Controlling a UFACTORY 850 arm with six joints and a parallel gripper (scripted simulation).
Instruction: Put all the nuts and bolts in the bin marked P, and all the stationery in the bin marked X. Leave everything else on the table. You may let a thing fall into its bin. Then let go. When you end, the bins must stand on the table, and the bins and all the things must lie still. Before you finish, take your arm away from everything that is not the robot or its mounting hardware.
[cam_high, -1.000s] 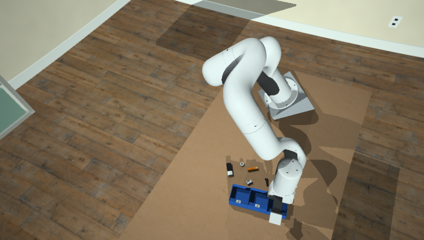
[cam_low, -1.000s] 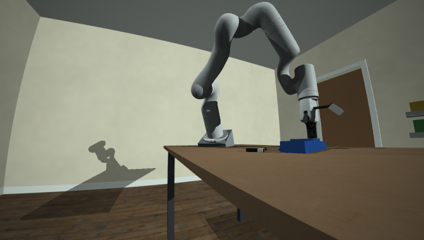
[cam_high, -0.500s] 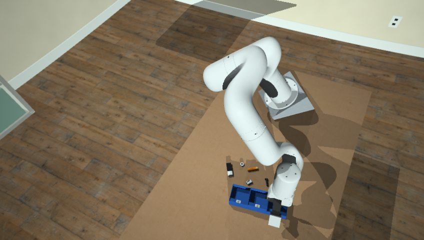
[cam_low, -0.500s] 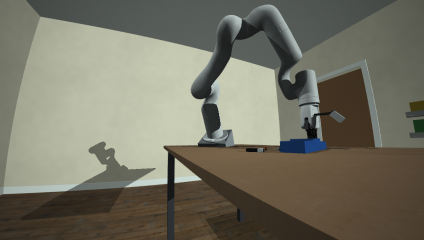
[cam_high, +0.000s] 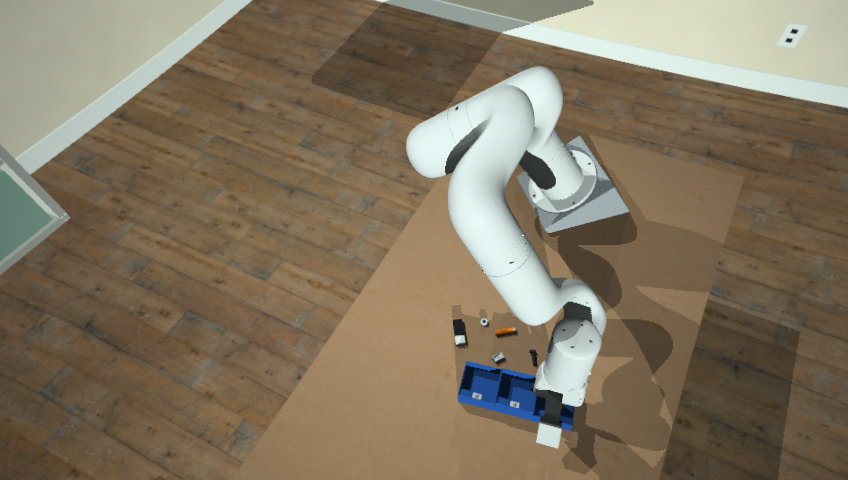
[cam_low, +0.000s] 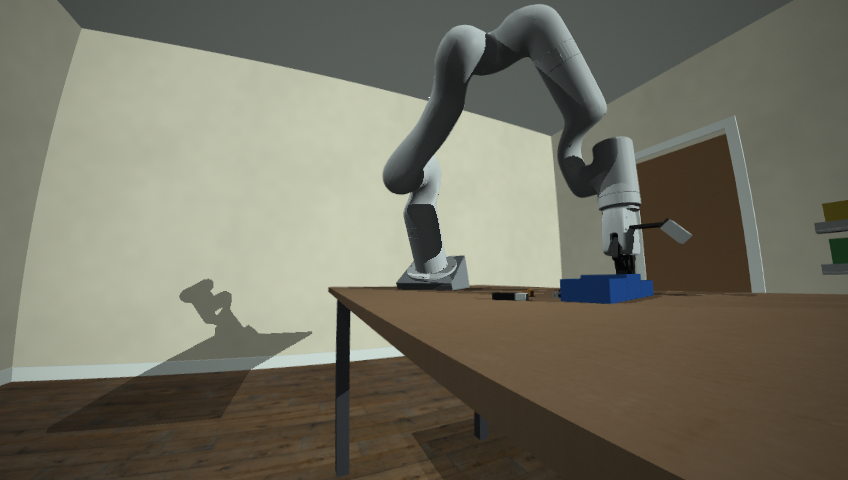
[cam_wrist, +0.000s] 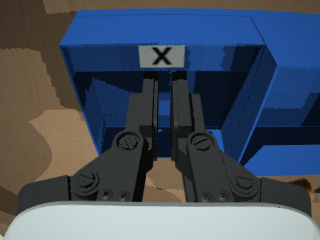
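My hand is 22 cm to the left of the nut, 13 cm past it and 3 cm above it. Round my hand: black bolt 10 cm behind, 8 cm to the right, 3 cm below; then blue bin 8 cm to the right, 1 cm below, 1 cm ahead; then orange cylinder 16 cm to the right, 13 cm behind, 3 cm below.
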